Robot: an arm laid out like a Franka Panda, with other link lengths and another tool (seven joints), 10 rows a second.
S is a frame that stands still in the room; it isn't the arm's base.
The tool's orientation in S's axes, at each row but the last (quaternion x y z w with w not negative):
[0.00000, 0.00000, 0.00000, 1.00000]
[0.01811, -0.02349, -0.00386, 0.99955]
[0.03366, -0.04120, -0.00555, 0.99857]
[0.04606, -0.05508, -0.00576, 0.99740]
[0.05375, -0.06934, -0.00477, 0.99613]
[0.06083, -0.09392, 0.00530, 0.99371]
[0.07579, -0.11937, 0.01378, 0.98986]
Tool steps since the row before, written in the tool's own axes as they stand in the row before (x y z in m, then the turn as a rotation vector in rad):
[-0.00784, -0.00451, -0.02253, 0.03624, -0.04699, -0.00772]
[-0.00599, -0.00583, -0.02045, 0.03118, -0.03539, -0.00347]
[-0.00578, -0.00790, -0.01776, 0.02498, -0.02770, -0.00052]
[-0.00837, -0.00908, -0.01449, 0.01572, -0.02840, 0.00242]
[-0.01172, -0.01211, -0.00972, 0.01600, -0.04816, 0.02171]
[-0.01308, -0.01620, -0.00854, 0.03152, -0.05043, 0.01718]
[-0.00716, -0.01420, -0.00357, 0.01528, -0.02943, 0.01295]
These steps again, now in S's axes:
[-0.00784, -0.00451, -0.02253, 0.03624, -0.04699, -0.00772]
[-0.00506, -0.00504, -0.02091, 0.03107, -0.03551, -0.00329]
[-0.00436, -0.00662, -0.01867, 0.02471, -0.02795, -0.00035]
[-0.00678, -0.00758, -0.01610, 0.01517, -0.02876, 0.00149]
[-0.01028, -0.01081, -0.01249, 0.01274, -0.05046, 0.01839]
[-0.01090, -0.01503, -0.01272, 0.02887, -0.05218, 0.01661]
[-0.00547, -0.01355, -0.00722, 0.01314, -0.03093, 0.01176]

